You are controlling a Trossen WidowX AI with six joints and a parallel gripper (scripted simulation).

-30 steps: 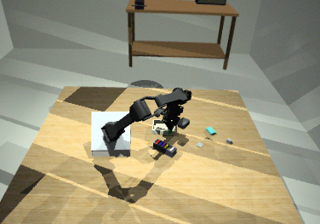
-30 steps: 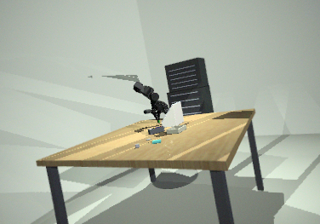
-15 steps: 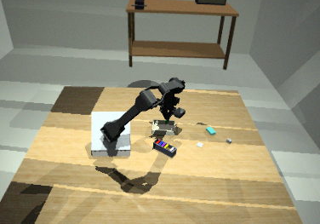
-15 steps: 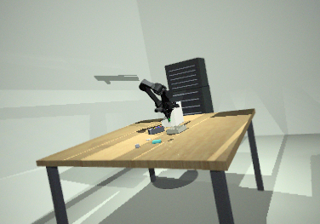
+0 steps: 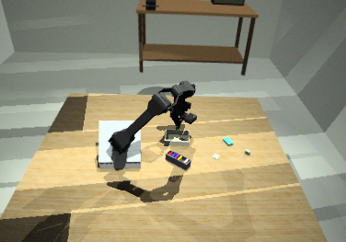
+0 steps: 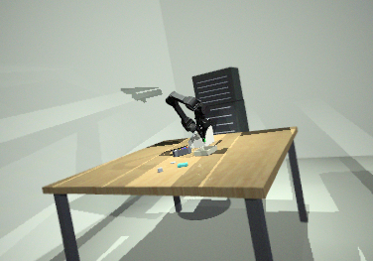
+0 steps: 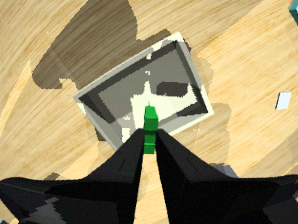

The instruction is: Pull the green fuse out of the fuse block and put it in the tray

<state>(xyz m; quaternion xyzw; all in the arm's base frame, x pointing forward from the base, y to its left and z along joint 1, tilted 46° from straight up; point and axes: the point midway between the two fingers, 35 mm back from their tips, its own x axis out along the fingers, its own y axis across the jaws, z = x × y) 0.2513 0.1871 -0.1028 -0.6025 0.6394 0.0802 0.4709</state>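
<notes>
Right now the green fuse is 1 cm below my gripper tip. The rest, counted from my gripper tip: teal piece (28 cm ahead, 1 cm to the left, 8 cm below); cream tray (9 cm below).
</notes>
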